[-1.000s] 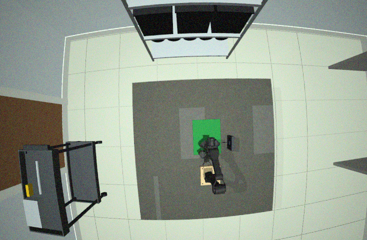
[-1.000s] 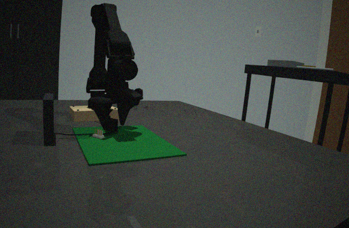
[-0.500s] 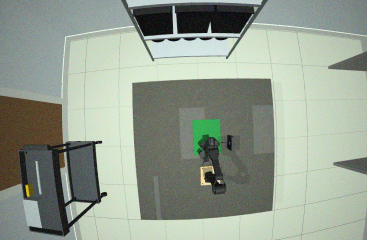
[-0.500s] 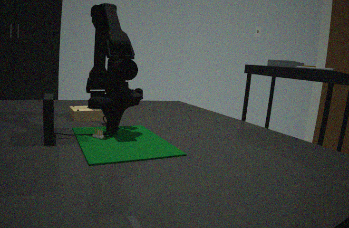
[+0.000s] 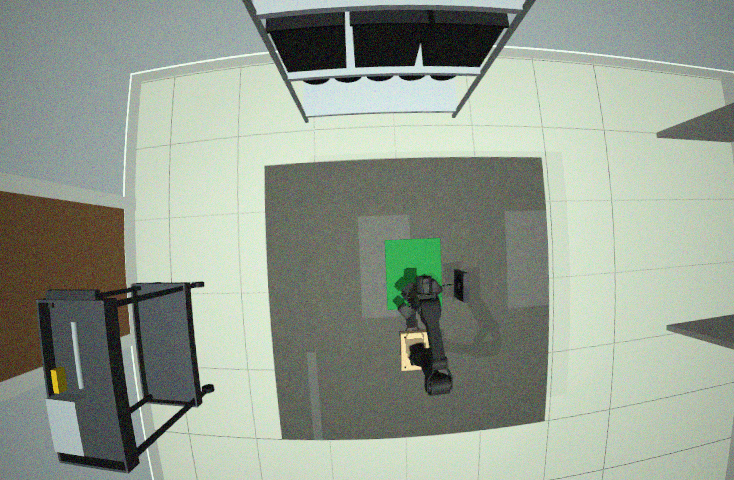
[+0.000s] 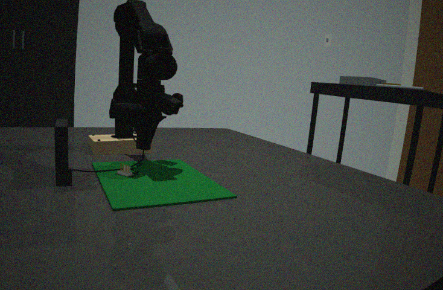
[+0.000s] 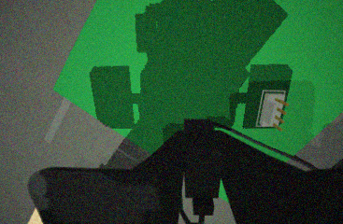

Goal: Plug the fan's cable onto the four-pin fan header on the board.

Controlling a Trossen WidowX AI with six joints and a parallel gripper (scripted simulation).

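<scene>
Right now my gripper tip is 7 cm to the left of the white four-pin header, 6 cm above it and 3 cm short of it. The rest, counted from my gripper tip: green board: 8 cm below, 8 cm ahead, 2 cm to the right; black fan: 19 cm to the right, 1 cm behind; dark fan plug: 1 cm behind, 1 cm above.
</scene>
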